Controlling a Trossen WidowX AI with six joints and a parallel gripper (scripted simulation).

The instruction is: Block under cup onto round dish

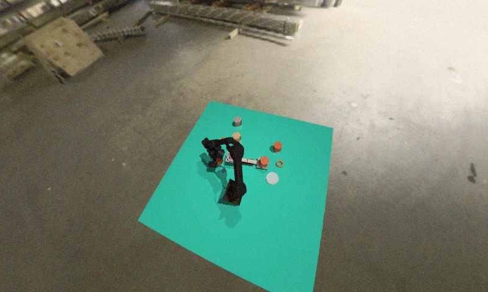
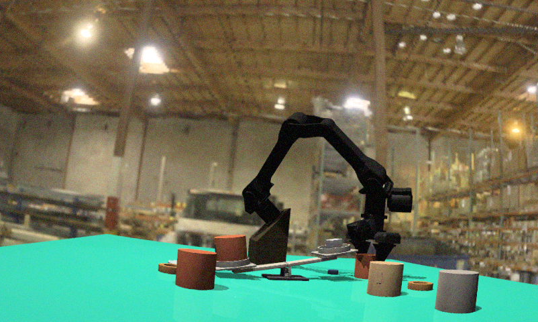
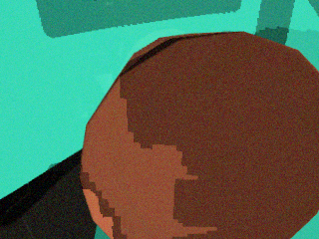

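The grey block lies 130 mm to the right of my gripper tip, 60 mm above it and 40 mm ahead of it. Round my gripper tip: tan cylinder: 260 mm ahead, 110 mm to the right, 10 mm above; small balance: 250 mm to the right, 60 mm ahead, 10 mm above; small blue disc: 80 mm to the right, 70 mm behind, 20 mm below.
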